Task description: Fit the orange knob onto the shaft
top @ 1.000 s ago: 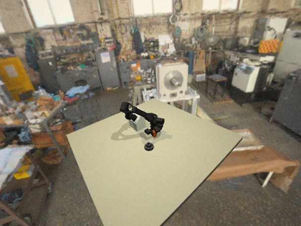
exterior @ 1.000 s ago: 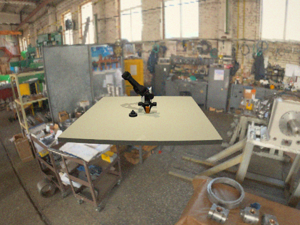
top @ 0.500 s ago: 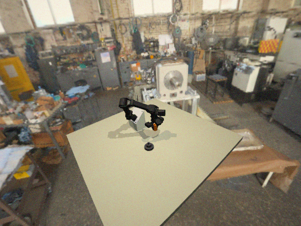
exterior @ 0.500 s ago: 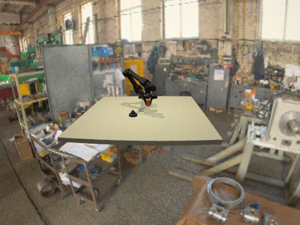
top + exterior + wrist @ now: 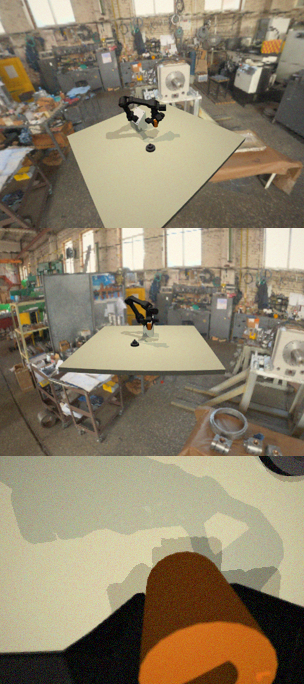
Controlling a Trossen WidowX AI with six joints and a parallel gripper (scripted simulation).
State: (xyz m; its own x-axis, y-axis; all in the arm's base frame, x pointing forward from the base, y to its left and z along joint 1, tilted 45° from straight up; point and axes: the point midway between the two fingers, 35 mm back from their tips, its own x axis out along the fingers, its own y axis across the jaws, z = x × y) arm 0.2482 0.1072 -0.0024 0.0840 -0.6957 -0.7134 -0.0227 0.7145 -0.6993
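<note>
The pedestal lies 90 mm ahead of my gripper tip, 140 mm to the right of it and 110 mm below it. Round my gripper tip: orange knob: 20 mm above.
</note>
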